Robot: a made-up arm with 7 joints. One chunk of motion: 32 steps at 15 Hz.
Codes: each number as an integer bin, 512 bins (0 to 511) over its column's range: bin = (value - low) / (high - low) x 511, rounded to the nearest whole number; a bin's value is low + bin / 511 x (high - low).
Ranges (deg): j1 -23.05..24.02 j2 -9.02..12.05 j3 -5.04..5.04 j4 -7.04..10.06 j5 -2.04..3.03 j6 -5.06..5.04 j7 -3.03..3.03
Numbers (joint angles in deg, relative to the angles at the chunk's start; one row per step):
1: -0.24 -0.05 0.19 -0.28 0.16 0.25 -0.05
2: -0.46 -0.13 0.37 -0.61 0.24 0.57 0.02
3: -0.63 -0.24 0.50 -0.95 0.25 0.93 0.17
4: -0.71 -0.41 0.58 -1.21 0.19 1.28 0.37
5: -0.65 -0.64 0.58 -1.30 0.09 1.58 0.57
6: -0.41 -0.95 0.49 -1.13 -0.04 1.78 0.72
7: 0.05 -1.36 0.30 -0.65 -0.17 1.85 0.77
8: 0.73 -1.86 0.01 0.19 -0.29 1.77 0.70
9: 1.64 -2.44 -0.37 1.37 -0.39 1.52 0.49
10: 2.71 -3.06 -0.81 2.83 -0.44 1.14 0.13
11: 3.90 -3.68 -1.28 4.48 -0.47 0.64 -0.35
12: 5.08 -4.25 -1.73 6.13 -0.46 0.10 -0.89
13: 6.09 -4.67 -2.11 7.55 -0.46 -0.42 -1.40
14: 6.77 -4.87 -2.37 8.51 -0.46 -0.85 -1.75
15: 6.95 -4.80 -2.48 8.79 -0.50 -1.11 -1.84
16: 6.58 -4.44 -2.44 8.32 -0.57 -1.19 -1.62
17: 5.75 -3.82 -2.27 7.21 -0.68 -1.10 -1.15
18: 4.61 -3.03 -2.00 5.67 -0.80 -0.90 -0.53
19: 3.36 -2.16 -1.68 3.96 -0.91 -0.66 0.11
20: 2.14 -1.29 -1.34 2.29 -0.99 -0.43 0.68
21: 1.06 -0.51 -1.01 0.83 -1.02 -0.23 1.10
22: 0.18 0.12 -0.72 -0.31 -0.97 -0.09 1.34
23: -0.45 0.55 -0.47 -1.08 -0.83 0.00 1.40
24: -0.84 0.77 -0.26 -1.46 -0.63 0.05 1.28
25: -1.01 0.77 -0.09 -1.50 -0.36 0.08 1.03
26: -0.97 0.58 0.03 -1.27 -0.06 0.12 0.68
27: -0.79 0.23 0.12 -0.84 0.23 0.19 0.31
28: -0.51 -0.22 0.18 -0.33 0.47 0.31 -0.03
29: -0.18 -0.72 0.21 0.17 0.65 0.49 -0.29
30: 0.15 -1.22 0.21 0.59 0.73 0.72 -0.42
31: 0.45 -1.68 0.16 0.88 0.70 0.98 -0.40
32: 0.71 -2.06 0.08 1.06 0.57 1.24 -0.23
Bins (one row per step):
1: 248 218 265 202 222 269 251
2: 245 216 274 192 230 285 257
3: 243 213 281 182 231 303 270
4: 243 209 285 174 225 321 287
5: 243 203 285 172 215 336 304
6: 246 196 280 177 202 346 316
7: 251 186 271 191 188 350 320
8: 258 174 256 216 176 346 315
9: 268 160 237 251 166 333 297
10: 280 145 214 295 161 314 266
11: 293 130 191 344 158 288 226
12: 305 116 168 394 159 261 180
13: 316 105 149 436 159 235 137
14: 324 101 135 465 159 213 108
15: 326 102 130 473 155 200 100
16: 322 111 132 459 148 196 119
17: 313 126 140 426 137 200 159
18: 300 145 154 380 125 210 211
19: 287 166 170 329 114 223 265
20: 273 187 188 279 106 234 313
21: 262 206 204 235 103 244 348
22: 252 222 219 201 108 251 368
23: 245 232 232 178 122 256 374
24: 241 237 242 167 142 259 363
25: 239 237 251 166 169 260 342
26: 240 233 257 172 200 262 313
27: 242 224 262 185 229 266 282
28: 245 213 265 201 253 272 253
29: 248 201 266 215 271 281 231
30: 252 189 266 228 279 292 220
31: 255 178 264 237 276 306 222
32: 258 169 260 242 263 319 236

